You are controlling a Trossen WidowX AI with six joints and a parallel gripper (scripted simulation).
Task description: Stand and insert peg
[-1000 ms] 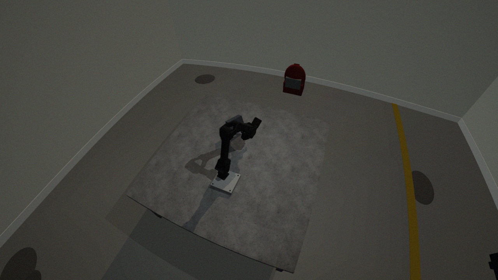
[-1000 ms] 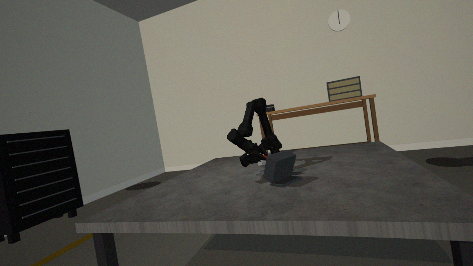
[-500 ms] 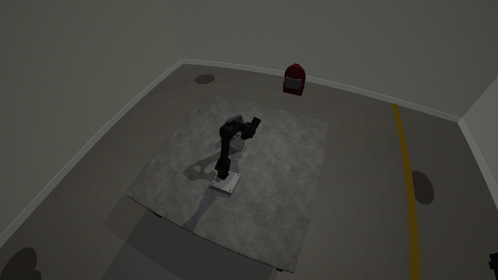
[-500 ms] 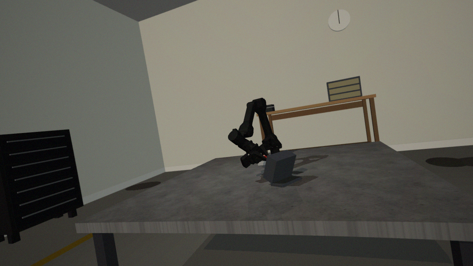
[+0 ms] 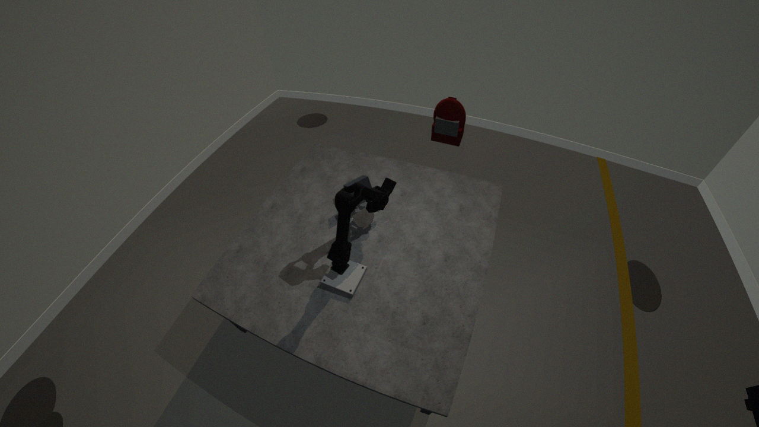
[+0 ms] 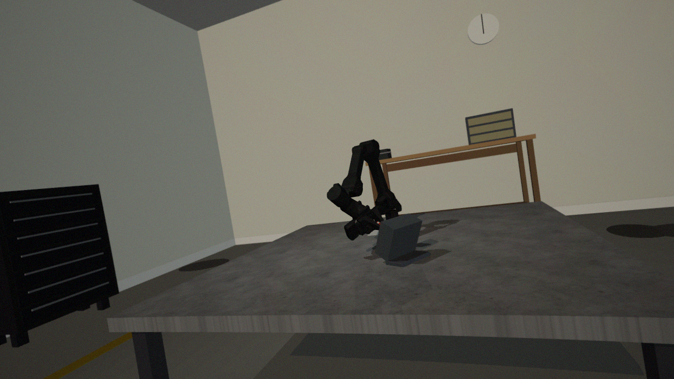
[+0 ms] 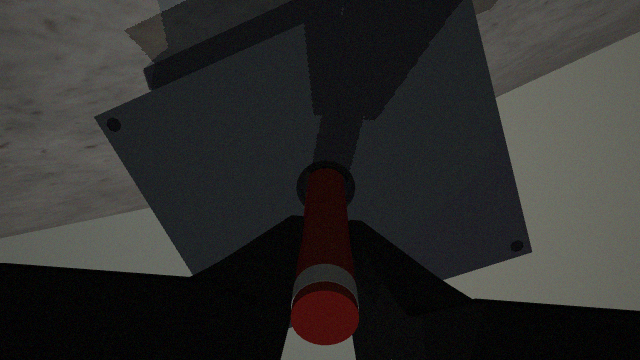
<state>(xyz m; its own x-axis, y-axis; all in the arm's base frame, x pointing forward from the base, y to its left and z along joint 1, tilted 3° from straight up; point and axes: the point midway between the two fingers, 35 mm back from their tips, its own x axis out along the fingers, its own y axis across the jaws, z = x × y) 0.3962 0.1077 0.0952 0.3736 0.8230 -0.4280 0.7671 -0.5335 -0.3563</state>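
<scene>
The grey sloped panel lies 20 mm ahead of my gripper tip, 50 mm to the left of it and 30 mm below it. Round my gripper tip: red peg: 10 mm behind, 10 mm to the right, 10 mm above.
</scene>
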